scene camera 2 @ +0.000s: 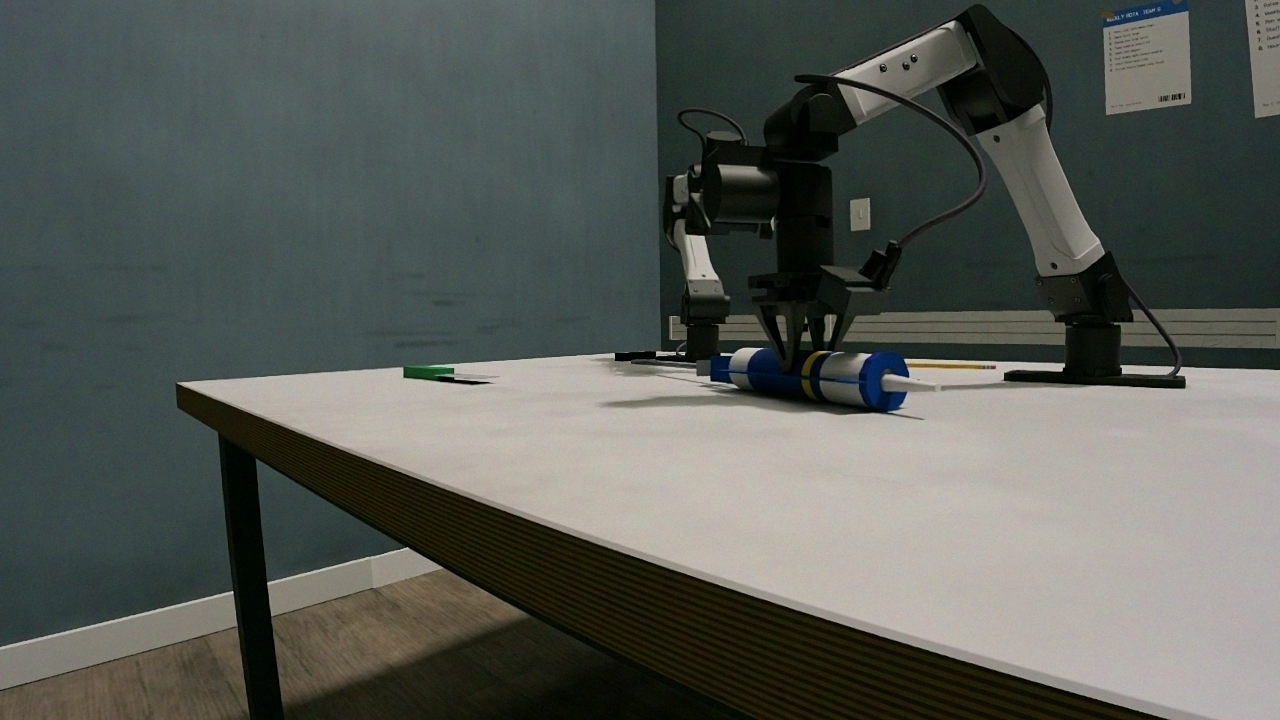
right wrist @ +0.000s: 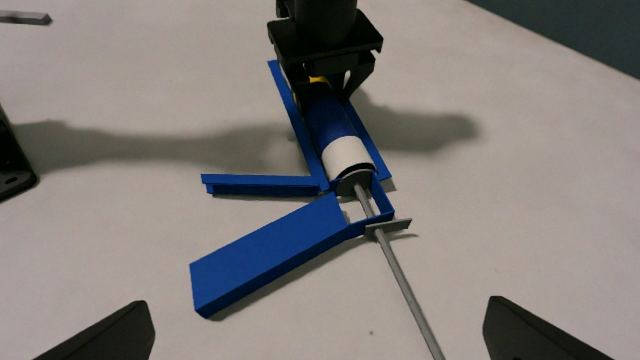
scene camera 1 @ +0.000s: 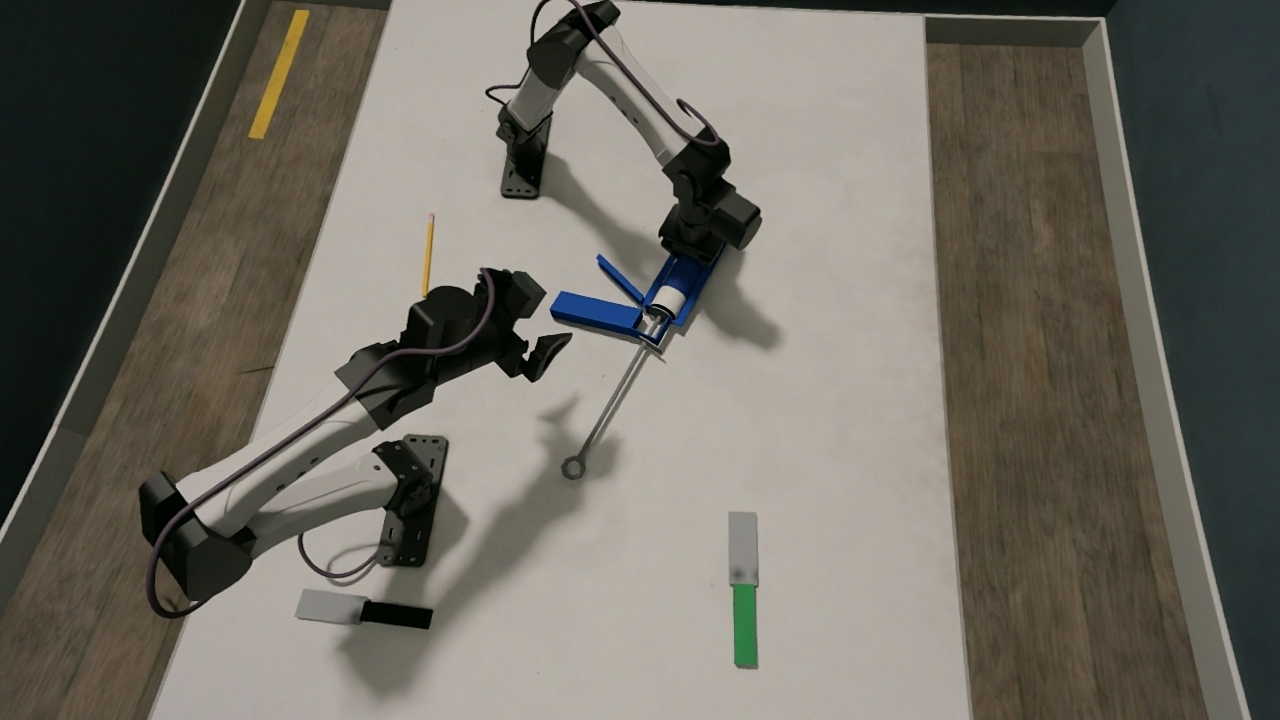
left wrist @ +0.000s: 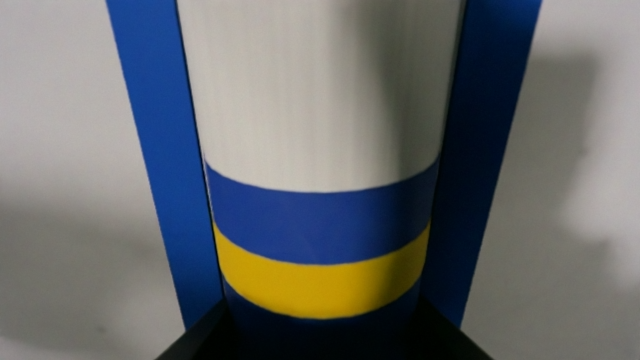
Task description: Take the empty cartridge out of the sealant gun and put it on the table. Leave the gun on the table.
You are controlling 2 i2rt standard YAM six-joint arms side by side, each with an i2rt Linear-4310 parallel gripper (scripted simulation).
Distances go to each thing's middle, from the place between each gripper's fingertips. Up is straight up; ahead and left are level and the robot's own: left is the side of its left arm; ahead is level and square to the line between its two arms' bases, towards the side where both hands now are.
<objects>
The blue sealant gun (scene camera 1: 593, 312) is 13 cm to the right of my left hand, 7 cm behind it and 1 cm below it. Also, from my left hand: cartridge (scene camera 2: 839, 393) 2 cm to the left, 1 cm below, 1 cm ahead.
My right gripper (scene camera 2: 741, 233) is now 11 cm short of the blue sealant gun, 10 cm to the right of it and 19 cm above it. The rest, counted from my right hand: cartridge 18 cm ahead, 26 cm to the left, 19 cm below.
</objects>
